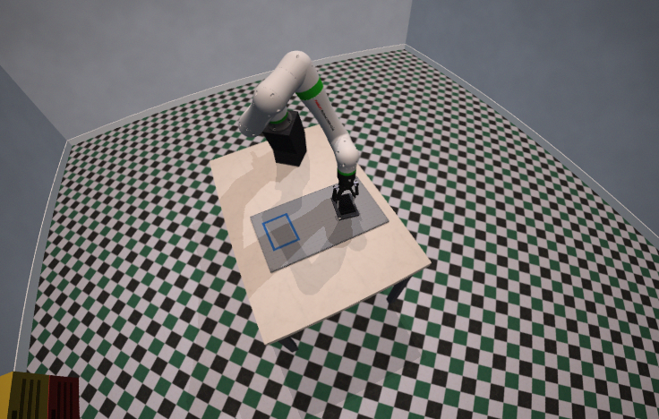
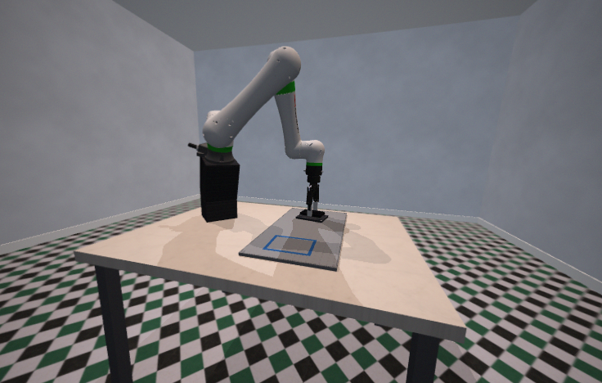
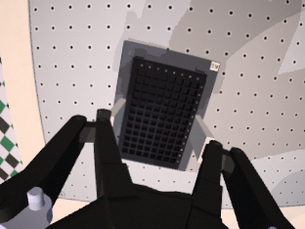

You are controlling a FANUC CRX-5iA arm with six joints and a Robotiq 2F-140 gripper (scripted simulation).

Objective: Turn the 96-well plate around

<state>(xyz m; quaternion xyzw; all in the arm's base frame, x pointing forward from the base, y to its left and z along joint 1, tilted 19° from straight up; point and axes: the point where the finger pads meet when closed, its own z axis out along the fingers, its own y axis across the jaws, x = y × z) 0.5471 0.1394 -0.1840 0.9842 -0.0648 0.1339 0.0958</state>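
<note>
My gripper is now 40 mm above the dark plate nest N1. From my hand the other things lie so: black 96-well plate: 20 mm below; white A1 mark: 70 mm to the right, 70 mm ahead, 40 mm below.
</note>
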